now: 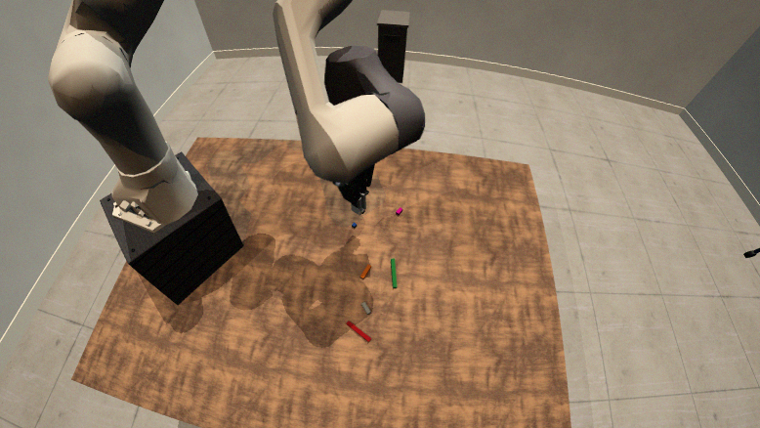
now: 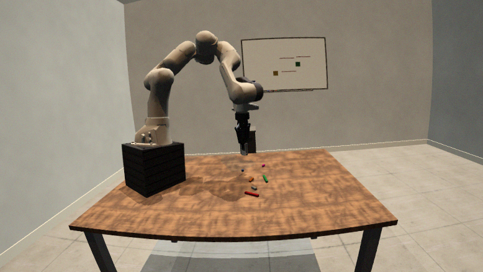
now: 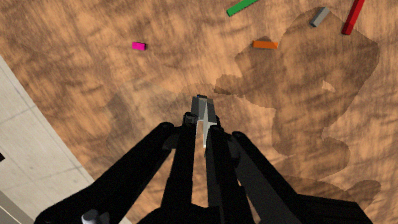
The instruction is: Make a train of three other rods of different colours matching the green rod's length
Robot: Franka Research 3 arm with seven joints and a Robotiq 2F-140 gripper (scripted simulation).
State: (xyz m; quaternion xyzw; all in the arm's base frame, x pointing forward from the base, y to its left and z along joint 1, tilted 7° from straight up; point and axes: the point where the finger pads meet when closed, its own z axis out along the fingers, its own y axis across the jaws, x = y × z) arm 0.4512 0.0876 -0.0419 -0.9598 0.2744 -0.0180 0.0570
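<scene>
My hand is 130 mm above the blue rod, 20 mm past it and 10 mm to the right of it. From my hand the other things lie so: magenta rod: 130 mm below, 110 mm ahead, 70 mm to the left; green rod: 130 mm below, 120 mm to the right, 100 mm ahead; orange rod: 130 mm to the right, 130 mm below, 30 mm ahead.
</scene>
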